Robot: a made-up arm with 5 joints. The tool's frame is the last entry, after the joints.
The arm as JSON. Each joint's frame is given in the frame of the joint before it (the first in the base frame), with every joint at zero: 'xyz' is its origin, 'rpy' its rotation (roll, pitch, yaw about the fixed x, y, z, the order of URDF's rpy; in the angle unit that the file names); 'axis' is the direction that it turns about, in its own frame. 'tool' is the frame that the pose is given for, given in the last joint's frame.
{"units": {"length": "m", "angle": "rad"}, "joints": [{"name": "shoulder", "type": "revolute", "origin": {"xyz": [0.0, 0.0, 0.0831], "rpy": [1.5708, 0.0, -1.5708]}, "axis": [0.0, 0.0, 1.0]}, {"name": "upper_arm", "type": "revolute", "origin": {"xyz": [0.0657, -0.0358, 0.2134], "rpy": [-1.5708, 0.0, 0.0]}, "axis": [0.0, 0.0, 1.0]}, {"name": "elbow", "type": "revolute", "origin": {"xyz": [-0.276, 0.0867, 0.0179], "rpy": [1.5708, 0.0, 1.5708]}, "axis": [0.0, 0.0, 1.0]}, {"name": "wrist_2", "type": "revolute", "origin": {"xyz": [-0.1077, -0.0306, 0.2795], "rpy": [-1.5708, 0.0, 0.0]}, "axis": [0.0, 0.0, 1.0]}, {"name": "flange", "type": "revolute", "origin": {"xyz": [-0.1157, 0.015, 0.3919], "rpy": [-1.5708, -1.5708, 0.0]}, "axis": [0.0, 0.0, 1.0]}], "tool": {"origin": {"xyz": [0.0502, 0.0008, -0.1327], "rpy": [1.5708, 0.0, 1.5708]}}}
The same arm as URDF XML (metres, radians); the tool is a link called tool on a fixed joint. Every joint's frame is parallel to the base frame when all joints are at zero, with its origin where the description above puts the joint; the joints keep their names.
<robot name="arm">
  <link name="base_link"/>
  <link name="link1"/>
  <link name="link2"/>
  <link name="link3"/>
  <link name="link4"/>
  <link name="link5"/>
  <link name="tool"/>
  <joint name="shoulder" type="continuous">
    <parent link="base_link"/>
    <child link="link1"/>
    <origin xyz="0 0 0.0831" rpy="0 0 0"/>
    <axis xyz="-1 0 0"/>
  </joint>
  <joint name="upper_arm" type="continuous">
    <parent link="link1"/>
    <child link="link2"/>
    <origin xyz="-0.2134 -0.0657 -0.0358" rpy="0 0 0"/>
    <axis xyz="0 0 1"/>
  </joint>
  <joint name="elbow" type="continuous">
    <parent link="link2"/>
    <child link="link3"/>
    <origin xyz="0.0867 0.276 0.0179" rpy="0 0 0"/>
    <axis xyz="0 -1 0"/>
  </joint>
  <joint name="wrist_2" type="continuous">
    <parent link="link3"/>
    <child link="link4"/>
    <origin xyz="-0.1077 -0.2795 -0.0306" rpy="0 0 0"/>
    <axis xyz="0 0 1"/>
  </joint>
  <joint name="flange" type="continuous">
    <parent link="link4"/>
    <child link="link5"/>
    <origin xyz="-0.1157 0.015 0.3919" rpy="0 0 0"/>
    <axis xyz="0 1 0"/>
  </joint>
  <joint name="tool_joint" type="fixed">
    <parent link="link5"/>
    <child link="tool"/>
    <origin xyz="0.0008 -0.1327 0.0502" rpy="0 0 0"/>
  </joint>
</robot>

